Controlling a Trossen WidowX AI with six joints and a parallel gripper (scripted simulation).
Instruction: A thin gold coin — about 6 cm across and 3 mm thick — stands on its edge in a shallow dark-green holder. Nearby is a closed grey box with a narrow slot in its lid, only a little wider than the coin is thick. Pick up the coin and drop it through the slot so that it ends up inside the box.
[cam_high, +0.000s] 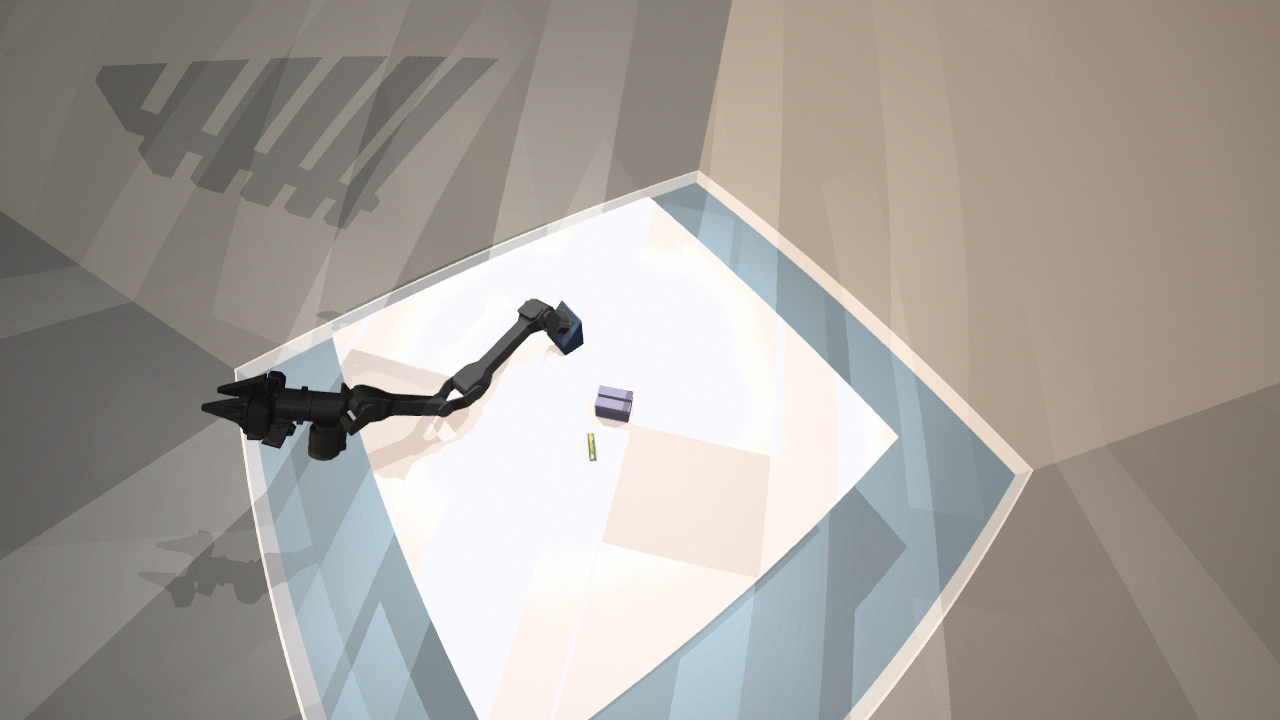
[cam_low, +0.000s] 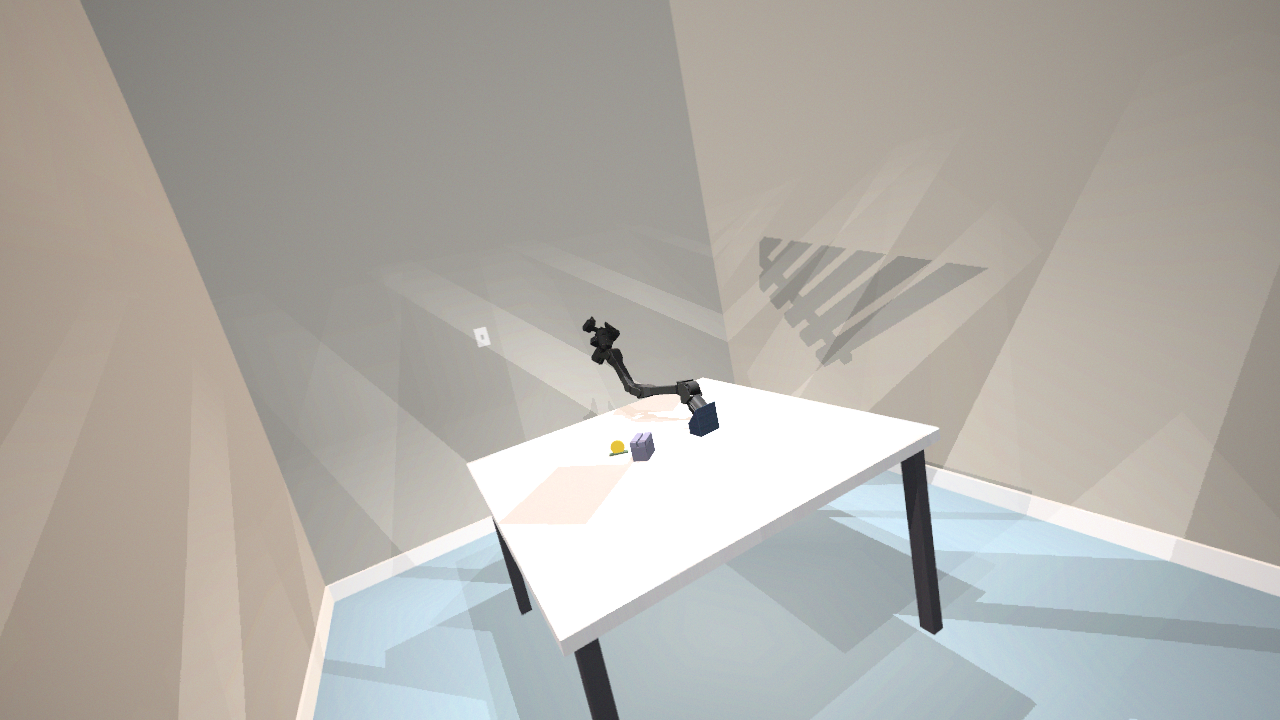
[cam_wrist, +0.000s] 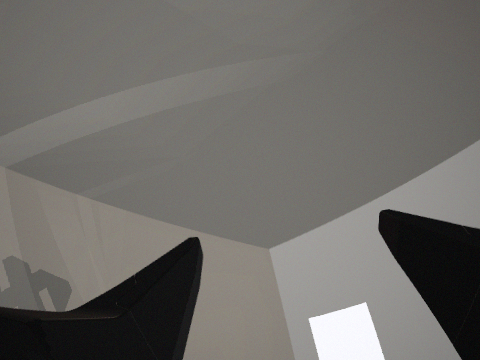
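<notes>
My gripper tip is now 58 cm to the right of the gold coin, 43 cm above it and 27 cm short of it.
</notes>
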